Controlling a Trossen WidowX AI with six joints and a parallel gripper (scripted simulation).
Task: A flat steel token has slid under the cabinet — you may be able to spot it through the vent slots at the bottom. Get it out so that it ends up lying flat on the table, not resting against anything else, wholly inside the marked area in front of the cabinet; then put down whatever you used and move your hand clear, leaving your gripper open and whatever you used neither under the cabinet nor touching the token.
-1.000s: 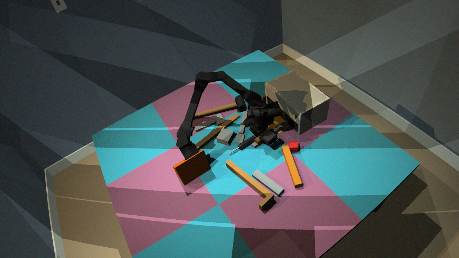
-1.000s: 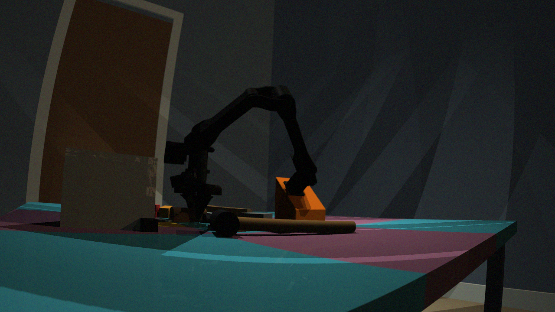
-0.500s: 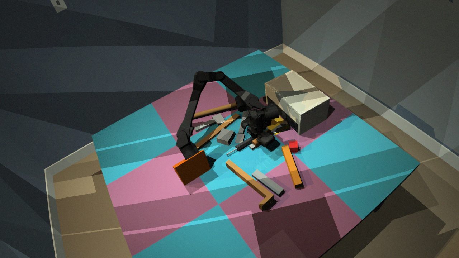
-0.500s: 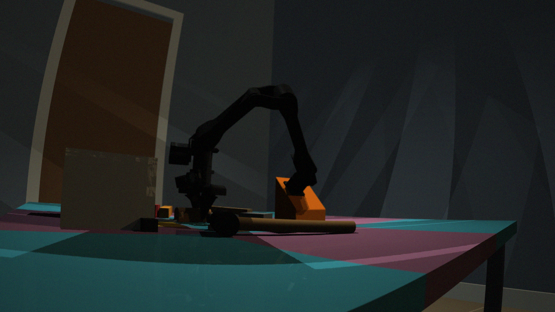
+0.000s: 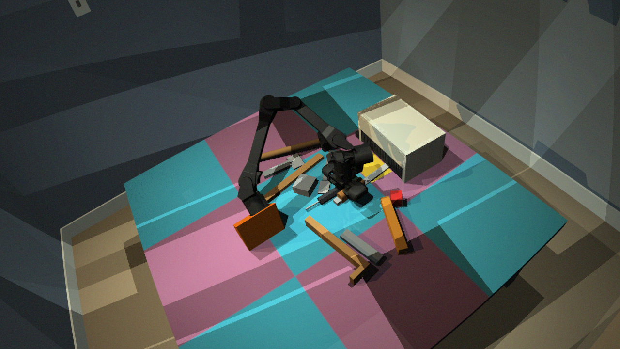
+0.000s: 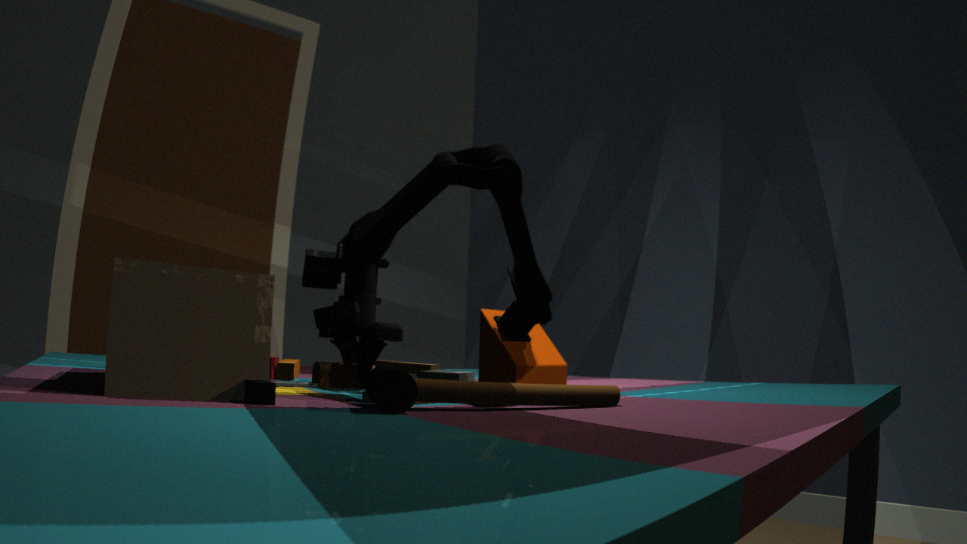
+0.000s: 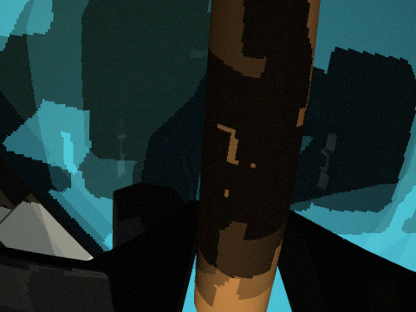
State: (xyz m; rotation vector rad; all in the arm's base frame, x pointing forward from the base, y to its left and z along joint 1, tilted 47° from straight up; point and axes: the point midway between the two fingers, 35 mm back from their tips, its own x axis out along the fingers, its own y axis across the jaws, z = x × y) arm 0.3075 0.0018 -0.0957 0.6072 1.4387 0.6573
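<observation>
The screwdriver is 8 cm behind my gripper tip and 4 cm to the left of it. Round my gripper tip: red cube 12 cm ahead, 14 cm to the right, 1 cm above; then small grey cube 4 cm behind; then grey block 9 cm behind, 14 cm to the left, 1 cm above.
</observation>
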